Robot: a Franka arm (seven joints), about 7 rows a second.
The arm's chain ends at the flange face. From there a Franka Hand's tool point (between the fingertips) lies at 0.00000 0.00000 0.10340 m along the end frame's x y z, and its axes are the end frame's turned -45 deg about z.
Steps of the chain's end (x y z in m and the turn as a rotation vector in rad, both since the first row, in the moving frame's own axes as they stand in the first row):
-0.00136 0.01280 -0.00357 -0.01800 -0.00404 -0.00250
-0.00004 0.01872 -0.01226 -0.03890 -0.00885 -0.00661
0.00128 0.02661 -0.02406 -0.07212 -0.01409 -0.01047
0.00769 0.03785 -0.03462 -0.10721 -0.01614 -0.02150
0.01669 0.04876 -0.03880 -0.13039 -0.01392 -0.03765
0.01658 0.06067 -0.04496 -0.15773 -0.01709 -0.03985
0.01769 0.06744 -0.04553 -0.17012 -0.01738 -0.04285
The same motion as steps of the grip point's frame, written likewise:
-0.01162 0.00911 -0.00359 -0.00987 -0.01558 -0.00250
-0.01675 0.01542 -0.01234 -0.02125 -0.03376 -0.00661
-0.02419 0.02399 -0.02434 -0.04103 -0.06096 -0.01047
-0.03026 0.03894 -0.03523 -0.06440 -0.08722 -0.02150
-0.03304 0.05497 -0.03969 -0.08236 -0.10204 -0.03765
-0.04370 0.06512 -0.04626 -0.09945 -0.12362 -0.03985
-0.04858 0.07160 -0.04704 -0.10800 -0.13258 -0.04285

